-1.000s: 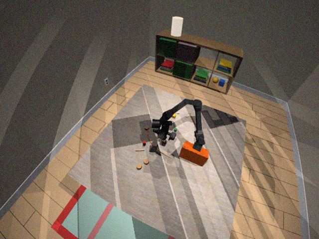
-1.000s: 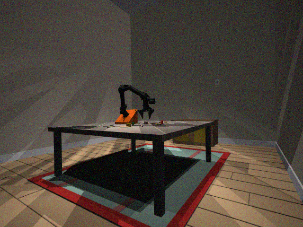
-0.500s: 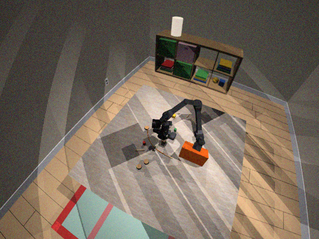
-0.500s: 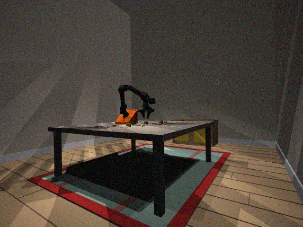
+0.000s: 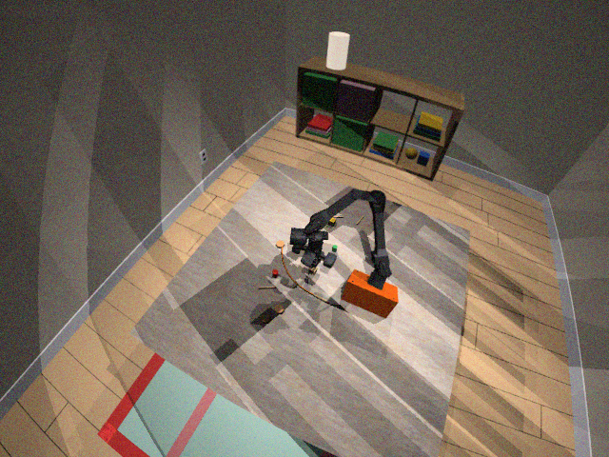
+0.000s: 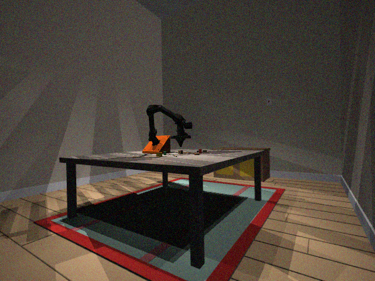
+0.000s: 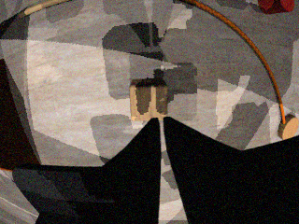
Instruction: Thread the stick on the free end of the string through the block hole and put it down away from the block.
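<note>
My gripper tip is now 40 mm above the wooden block and 10 mm past it. Round my gripper tip: small red object: 130 mm ahead, 110 mm to the left, 40 mm below; then small green object: 160 mm to the right, 40 mm below, 40 mm behind; then round wooden button: 200 mm ahead, 50 mm to the right, 50 mm below.
</note>
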